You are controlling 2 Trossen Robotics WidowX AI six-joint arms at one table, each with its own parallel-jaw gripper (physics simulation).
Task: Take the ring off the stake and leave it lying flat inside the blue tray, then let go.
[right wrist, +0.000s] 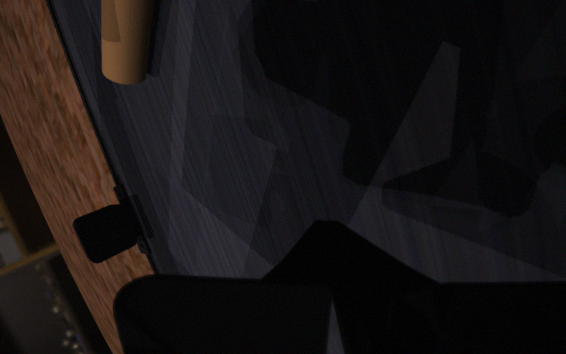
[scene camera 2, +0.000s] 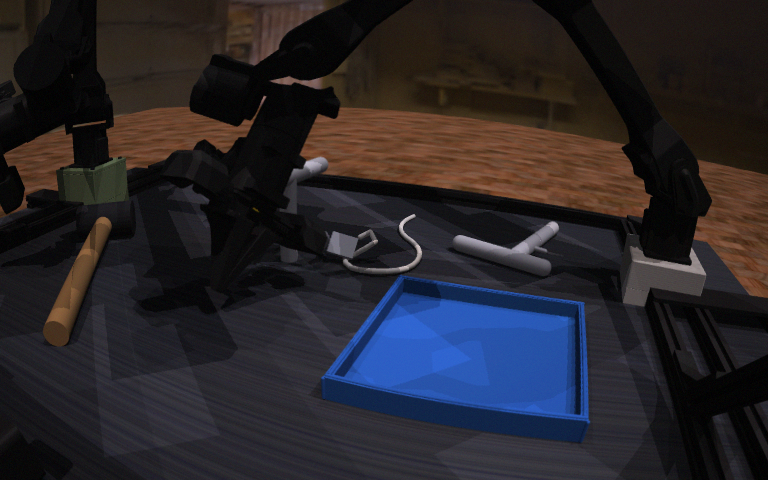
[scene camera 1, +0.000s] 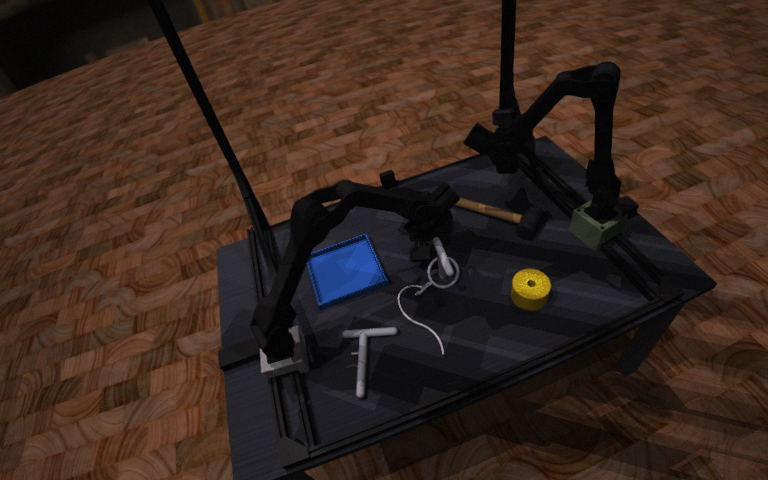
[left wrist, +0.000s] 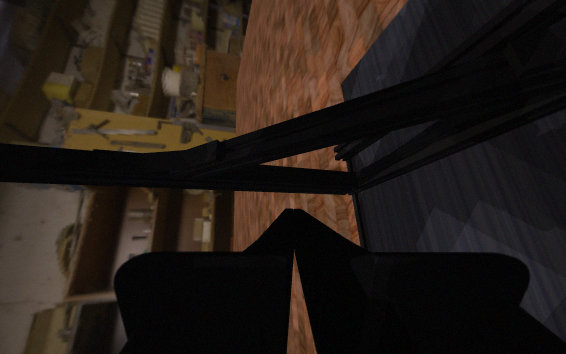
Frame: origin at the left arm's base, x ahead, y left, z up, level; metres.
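Seen in the pictures: left gripper, fingertip midpoint: (left wrist: 292, 216); right gripper, fingertip midpoint: (right wrist: 324, 231) (scene camera 2: 215, 291); left arm's base, origin of the base link: (scene camera 2: 91, 163) (scene camera 1: 600, 212); right arm's base, origin of the base link: (scene camera 2: 665, 252) (scene camera 1: 279, 348).
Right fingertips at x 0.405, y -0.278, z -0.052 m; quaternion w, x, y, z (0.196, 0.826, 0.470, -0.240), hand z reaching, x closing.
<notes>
Pixels of each thing's top centre, then the offset from my right fingertips to it. "*": a spot on its surface instead.
- grey ring, surface spot: (scene camera 1: 428, 273) * dx +0.065, dy +0.154, dz +0.014 m
- grey stake, middle of its top: (scene camera 2: 295, 165) (scene camera 1: 442, 253) dx +0.028, dy +0.168, dz +0.081 m
- blue tray, middle of its top: (scene camera 2: 479, 335) (scene camera 1: 343, 266) dx +0.238, dy -0.014, dz -0.005 m
- white cord, surface spot: (scene camera 2: 419, 249) (scene camera 1: 406, 315) * dx +0.169, dy +0.210, dz -0.021 m
- pale block, surface spot: (scene camera 2: 342, 244) * dx +0.085, dy +0.167, dz -0.007 m
- grey T-shaped piece, middle of its top: (scene camera 2: 525, 231) (scene camera 1: 367, 359) dx +0.305, dy +0.272, dz -0.007 m
- mallet, middle of its top: (scene camera 2: 83, 236) (scene camera 1: 484, 201) dx -0.207, dy +0.032, dz +0.023 m
- yellow cylinder, middle of its top: (scene camera 1: 531, 283) dx -0.118, dy +0.331, dz +0.023 m
The grey ring (scene camera 1: 428, 273) is around the grey stake (scene camera 1: 443, 257) (scene camera 2: 289, 226), which carries a bar on top. In scene camera 2 the right arm hides most of the ring and part of the stake. The blue tray (scene camera 1: 318, 298) (scene camera 2: 453, 408) lies at the left in scene camera 1, with nothing in it. My right gripper (scene camera 2: 218, 287) (right wrist: 324, 231) is shut and empty, pointing down close to the table, beside the stake and apart from the ring. My left gripper (scene camera 1: 506, 168) (left wrist: 292, 216) is shut and empty, raised over the far right part of the table in scene camera 1.
A white cord (scene camera 1: 416, 319) (scene camera 2: 419, 249) curves from near the ring; a pale block (scene camera 2: 342, 244) is at its end. A grey T-shaped piece (scene camera 1: 362, 362) (scene camera 2: 504, 254) lies flat. A mallet (scene camera 1: 489, 210) (scene camera 2: 79, 277) (right wrist: 126, 40) lies behind the stake in scene camera 1. A yellow cylinder (scene camera 1: 530, 297) stands right.
</notes>
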